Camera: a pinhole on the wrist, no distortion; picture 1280 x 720 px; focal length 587.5 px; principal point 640.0 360.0 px. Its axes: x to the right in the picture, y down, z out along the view. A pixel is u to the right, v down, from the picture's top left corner.
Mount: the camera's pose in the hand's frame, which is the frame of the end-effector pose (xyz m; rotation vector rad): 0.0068 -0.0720 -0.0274 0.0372 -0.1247 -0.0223
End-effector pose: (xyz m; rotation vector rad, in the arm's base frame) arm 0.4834 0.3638 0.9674 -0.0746 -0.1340 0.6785
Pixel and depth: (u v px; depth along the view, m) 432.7 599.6 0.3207
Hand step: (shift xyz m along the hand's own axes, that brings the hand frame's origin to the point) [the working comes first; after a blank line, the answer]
In the camera's frame: -0.1132 0.1308 0.3207

-0.1429 0.0500 0.2816
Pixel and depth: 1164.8 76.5 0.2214
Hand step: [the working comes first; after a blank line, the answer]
In the camera's frame: 0.1978 -0.1068 0.2214

0.1732 -0.1915 0.2125
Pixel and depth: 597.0 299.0 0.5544
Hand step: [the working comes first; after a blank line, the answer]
In the camera's frame: -0.0406 -0.0576 0.5544

-0.1038 -0.1483 0.5151
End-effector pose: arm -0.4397 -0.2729 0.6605 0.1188 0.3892 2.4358
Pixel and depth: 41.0 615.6 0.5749
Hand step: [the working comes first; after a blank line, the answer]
In the camera's frame: -0.5862 0.2501 0.5749

-0.6414 0.1717 0.4796
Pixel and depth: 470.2 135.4 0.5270
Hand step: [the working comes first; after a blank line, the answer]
In the camera's frame: -0.1523 -0.2015 0.5270

-0.2141 -0.2884 0.4685
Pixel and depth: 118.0 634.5 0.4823
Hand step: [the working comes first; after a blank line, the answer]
In the camera's frame: -0.4285 0.2253 0.4823

-0.4740 0.1464 0.4064
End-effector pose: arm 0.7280 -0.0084 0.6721 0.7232 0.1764 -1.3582
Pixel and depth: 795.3 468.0 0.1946
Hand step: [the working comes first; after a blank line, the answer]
In the camera's frame: 0.0514 0.0358 0.1946

0.0343 -0.0445 0.1733
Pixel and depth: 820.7 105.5 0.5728
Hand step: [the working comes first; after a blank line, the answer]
In the camera's frame: 0.1762 -0.2481 0.5728

0.1052 -0.3447 0.5528
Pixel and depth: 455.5 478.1 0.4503
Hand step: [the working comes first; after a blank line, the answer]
In the camera's frame: -0.1414 0.0905 0.4503

-0.1879 0.0058 0.4051
